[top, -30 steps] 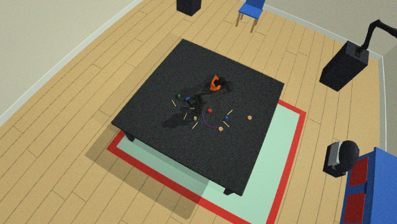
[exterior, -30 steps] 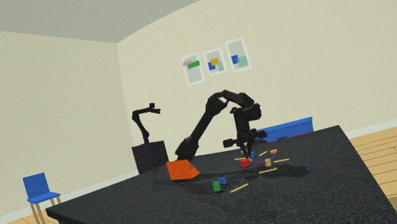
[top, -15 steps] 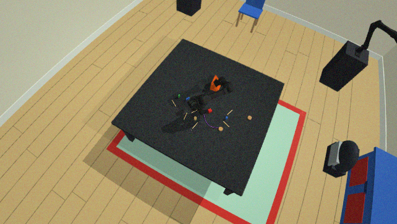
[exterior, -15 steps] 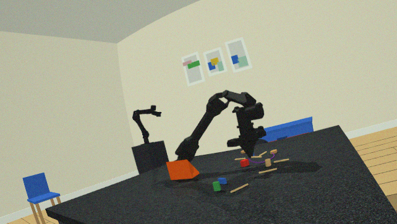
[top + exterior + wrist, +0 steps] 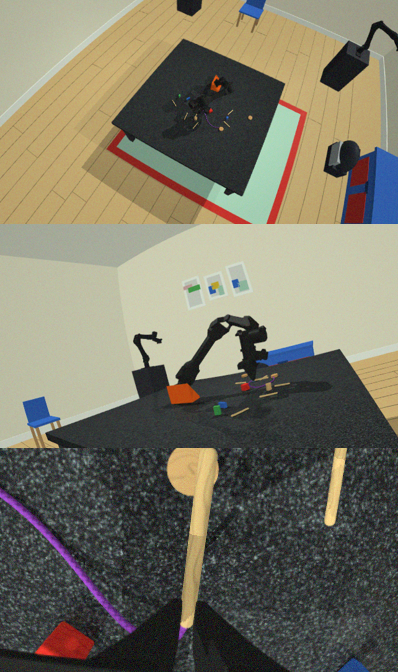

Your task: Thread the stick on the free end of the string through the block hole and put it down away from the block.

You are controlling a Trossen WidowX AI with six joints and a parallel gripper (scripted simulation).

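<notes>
Now: the tan wooden block 6 cm ahead of my gripper tip, 4 cm below it and 1 cm to the left of it. The rest, counted from my gripper tip: green cylinder: 25 cm to the right, 5 cm behind, 4 cm below; then red block: 8 cm to the left, 8 cm behind, 4 cm below.
</notes>
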